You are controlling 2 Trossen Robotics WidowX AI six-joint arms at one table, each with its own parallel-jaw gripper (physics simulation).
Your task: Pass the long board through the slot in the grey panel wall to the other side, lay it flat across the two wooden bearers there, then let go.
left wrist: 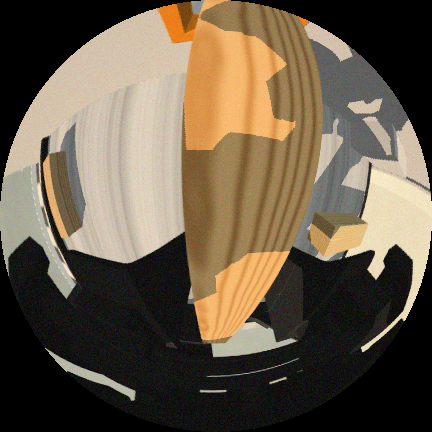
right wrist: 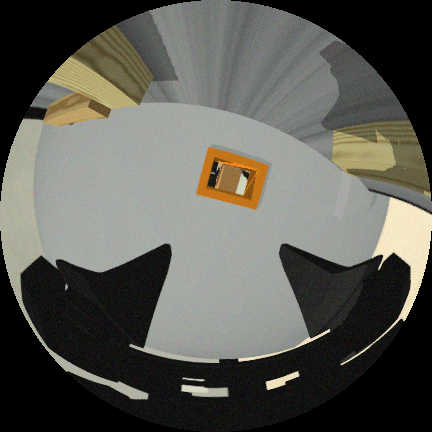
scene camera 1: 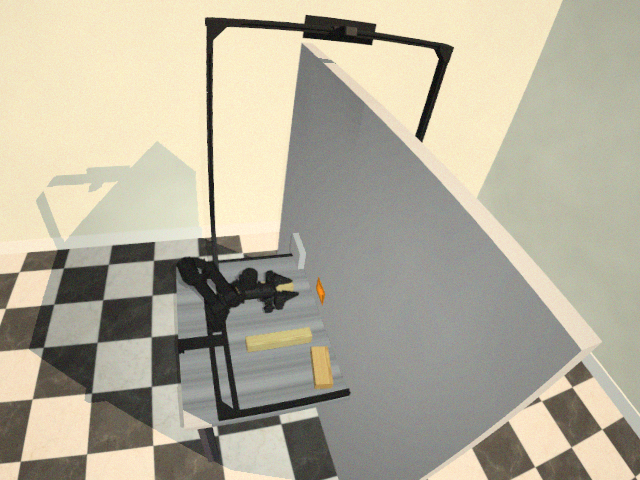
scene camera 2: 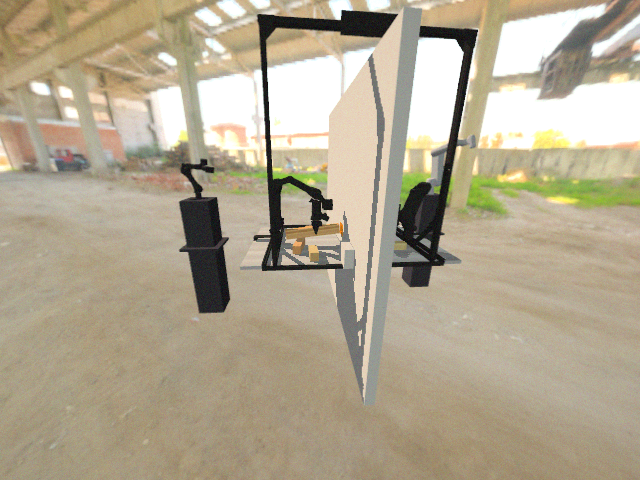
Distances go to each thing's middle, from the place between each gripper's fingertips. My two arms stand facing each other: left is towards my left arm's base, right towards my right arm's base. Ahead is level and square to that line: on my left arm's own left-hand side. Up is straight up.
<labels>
Now: the orange-framed slot (right wrist: 257, 171) 14 cm to the left of my right hand, 5 cm below it and 1 cm behind it.
The orange-framed slot is 190 mm to the right of my left hand and 30 mm above it.
</labels>
